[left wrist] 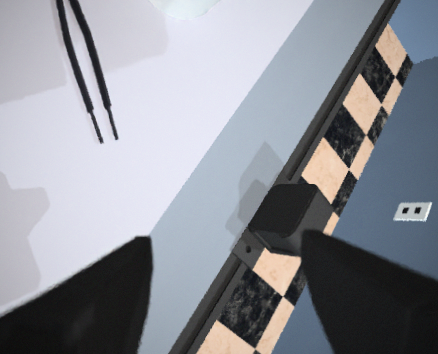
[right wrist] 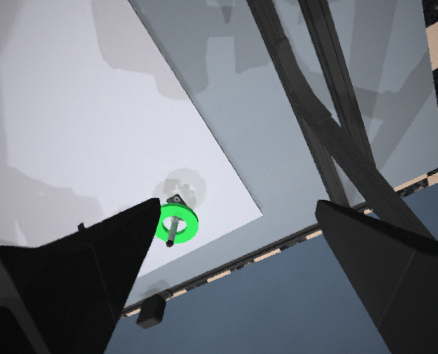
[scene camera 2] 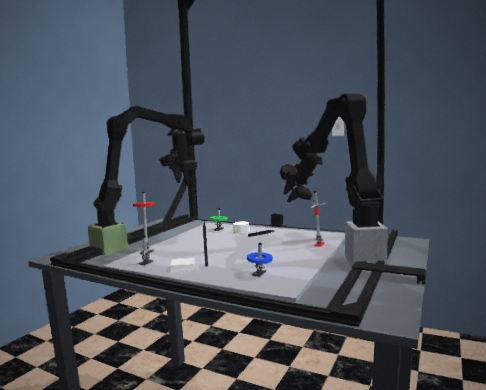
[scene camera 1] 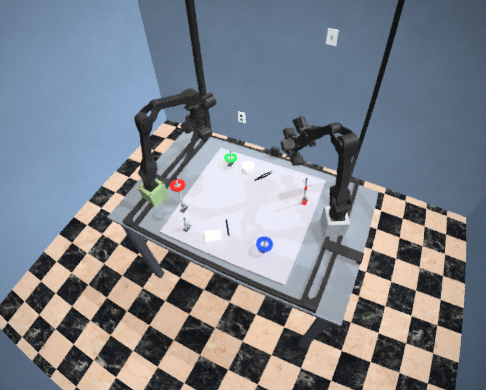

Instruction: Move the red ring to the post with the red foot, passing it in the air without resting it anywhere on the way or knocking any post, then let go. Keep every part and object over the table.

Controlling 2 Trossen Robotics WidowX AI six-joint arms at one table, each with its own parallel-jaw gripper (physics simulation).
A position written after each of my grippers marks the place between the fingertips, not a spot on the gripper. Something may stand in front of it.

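You'd see my left gripper (scene camera 2: 286, 198) if you were here, and it's in the left wrist view (left wrist: 227, 247) too. My right gripper (scene camera 2: 182, 184) is visible as well, and the right wrist view (right wrist: 238, 206) also has it. There's a green ring (right wrist: 188, 215) too, but in the left wrist view the ring is out of frame.
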